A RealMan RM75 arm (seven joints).
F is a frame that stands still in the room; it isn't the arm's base.
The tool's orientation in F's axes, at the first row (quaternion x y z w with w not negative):
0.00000 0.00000 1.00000 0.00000
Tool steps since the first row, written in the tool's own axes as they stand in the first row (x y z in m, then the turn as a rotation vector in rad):
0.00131 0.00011 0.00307 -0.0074 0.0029 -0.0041
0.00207 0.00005 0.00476 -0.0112 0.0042 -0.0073
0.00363 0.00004 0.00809 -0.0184 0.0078 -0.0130
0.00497 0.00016 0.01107 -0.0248 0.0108 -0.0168
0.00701 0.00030 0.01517 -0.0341 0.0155 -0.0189
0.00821 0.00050 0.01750 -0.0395 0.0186 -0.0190
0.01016 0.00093 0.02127 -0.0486 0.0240 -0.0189
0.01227 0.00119 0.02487 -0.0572 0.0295 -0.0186
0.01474 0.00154 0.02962 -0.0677 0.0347 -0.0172
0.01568 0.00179 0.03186 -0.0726 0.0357 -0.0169
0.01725 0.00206 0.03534 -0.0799 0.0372 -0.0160
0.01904 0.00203 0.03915 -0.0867 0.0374 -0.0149
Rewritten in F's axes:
-0.00131 -0.00011 0.00307 0.0074 -0.0029 -0.0041
-0.00207 -0.00005 0.00476 0.0112 -0.0042 -0.0073
-0.00363 -0.00004 0.00809 0.0184 -0.0078 -0.0130
-0.00497 -0.00016 0.01107 0.0248 -0.0108 -0.0168
-0.00701 -0.00030 0.01517 0.0341 -0.0155 -0.0189
-0.00821 -0.00050 0.01750 0.0395 -0.0186 -0.0190
-0.01016 -0.00093 0.02127 0.0486 -0.0240 -0.0189
-0.01227 -0.00119 0.02487 0.0572 -0.0295 -0.0186
-0.01474 -0.00154 0.02962 0.0677 -0.0347 -0.0172
-0.01568 -0.00179 0.03186 0.0726 -0.0357 -0.0169
-0.01725 -0.00206 0.03534 0.0799 -0.0372 -0.0160
-0.01904 -0.00203 0.03915 0.0867 -0.0374 -0.0149

